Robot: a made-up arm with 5 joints.
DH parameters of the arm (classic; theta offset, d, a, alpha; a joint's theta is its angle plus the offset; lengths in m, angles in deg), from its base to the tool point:
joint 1: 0 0.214 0 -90
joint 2: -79.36 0 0.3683 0
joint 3: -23.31 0 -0.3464 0
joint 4: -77.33 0 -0.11 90
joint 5: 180 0.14 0 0
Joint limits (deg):
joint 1: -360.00..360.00
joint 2: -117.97..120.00
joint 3: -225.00..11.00
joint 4: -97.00..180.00
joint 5: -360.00..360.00
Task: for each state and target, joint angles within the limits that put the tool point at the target. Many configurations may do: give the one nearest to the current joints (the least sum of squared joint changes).
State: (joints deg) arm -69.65 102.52 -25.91 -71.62 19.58
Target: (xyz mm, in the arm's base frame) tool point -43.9 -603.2 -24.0
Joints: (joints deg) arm -94.16 69.58 -68.25 -65.83 19.58
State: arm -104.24 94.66 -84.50 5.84 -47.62
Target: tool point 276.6 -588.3 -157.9
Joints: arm -64.82 70.55 -83.89 2.57 -47.62
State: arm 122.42 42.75 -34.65 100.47 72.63
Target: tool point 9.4 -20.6 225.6
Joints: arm 114.53 45.46 -1.14 118.43 72.63
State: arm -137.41 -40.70 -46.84 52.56 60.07
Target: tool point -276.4 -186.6 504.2
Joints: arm -145.98 -39.15 -43.88 53.59 60.07
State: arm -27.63 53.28 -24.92 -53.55 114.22
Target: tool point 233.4 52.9 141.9
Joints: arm 12.77 6.91 11.00 -43.66 114.22
